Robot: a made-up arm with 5 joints. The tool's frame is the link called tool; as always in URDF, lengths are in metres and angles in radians.
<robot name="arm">
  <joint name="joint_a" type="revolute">
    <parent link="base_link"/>
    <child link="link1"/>
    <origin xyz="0 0 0.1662" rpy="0 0 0"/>
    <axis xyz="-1 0 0"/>
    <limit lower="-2.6" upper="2.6" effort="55" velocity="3.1"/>
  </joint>
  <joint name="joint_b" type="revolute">
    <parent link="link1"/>
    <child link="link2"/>
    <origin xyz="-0.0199 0.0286 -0.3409" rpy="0 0 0"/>
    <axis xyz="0 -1 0"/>
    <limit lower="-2.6" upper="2.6" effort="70" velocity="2.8"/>
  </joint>
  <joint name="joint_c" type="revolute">
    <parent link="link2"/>
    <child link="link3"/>
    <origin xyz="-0.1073 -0.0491 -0.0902" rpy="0 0 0"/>
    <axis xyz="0 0 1"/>
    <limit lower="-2.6" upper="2.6" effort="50" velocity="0.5"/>
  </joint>
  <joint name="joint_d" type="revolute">
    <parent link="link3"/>
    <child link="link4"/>
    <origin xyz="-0.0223 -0.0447 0.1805" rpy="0 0 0"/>
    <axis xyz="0 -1 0"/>
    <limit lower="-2.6" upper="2.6" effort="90" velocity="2.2"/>
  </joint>
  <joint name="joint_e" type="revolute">
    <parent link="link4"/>
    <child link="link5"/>
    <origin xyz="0.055 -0.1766 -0.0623" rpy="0 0 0"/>
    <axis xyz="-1 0 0"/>
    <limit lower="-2.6" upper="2.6" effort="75" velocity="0.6"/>
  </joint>
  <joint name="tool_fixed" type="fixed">
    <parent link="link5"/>
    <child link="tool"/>
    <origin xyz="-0.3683 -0.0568 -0.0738" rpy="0 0 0"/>
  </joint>
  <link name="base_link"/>
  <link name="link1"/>
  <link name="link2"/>
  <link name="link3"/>
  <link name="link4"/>
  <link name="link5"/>
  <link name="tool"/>
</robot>
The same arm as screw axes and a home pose.
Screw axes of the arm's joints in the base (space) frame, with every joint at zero. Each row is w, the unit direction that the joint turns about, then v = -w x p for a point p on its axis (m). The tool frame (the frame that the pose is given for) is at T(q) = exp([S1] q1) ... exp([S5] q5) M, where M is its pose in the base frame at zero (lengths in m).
S1 = (-1, 0, 0, 0.0000, -0.1662, 0.0000)
S2 = (0, -1, 0, -0.1747, 0.0000, 0.0199)
S3 = (0, 0, 1, -0.0205, 0.1272, 0.0000)
S4 = (0, -1, 0, -0.0844, 0.0000, 0.1495)
S5 = (-1, 0, 0, 0.0000, 0.1467, -0.2418)
M: xyz -0.4628 -0.2986 -0.2205 (m) rpy 0.00 0.00 0.00 (deg, as in URDF)
Joint limits (deg, base to tool): -148.97..148.97 -148.97..148.97 -148.97..148.97 -148.97..148.97 -148.97..148.97

